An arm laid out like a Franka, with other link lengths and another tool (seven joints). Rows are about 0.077 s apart.
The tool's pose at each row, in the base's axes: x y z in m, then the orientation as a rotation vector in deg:
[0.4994, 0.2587, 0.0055, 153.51, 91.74, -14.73]
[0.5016, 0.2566, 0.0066, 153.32, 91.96, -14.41]
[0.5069, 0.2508, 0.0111, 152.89, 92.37, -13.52]
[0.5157, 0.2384, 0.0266, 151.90, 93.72, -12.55]
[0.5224, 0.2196, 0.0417, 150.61, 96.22, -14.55]
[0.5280, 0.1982, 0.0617, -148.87, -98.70, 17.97]
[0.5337, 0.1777, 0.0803, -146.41, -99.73, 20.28]
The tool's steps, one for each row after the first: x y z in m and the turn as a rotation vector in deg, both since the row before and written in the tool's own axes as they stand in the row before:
[-0.0010, 0.0028, -0.0012, -0.18, 0.13, -0.18]
[-0.0033, 0.0071, -0.0046, -0.51, 0.35, -0.34]
[-0.0090, 0.0126, -0.0153, -0.57, 0.38, -1.04]
[-0.0157, 0.0136, -0.0140, 0.88, -0.93, -1.83]
[-0.0198, 0.0126, -0.0184, 2.02, -1.29, -2.03]
[-0.0196, 0.0111, -0.0171, 1.76, -0.73, -1.53]

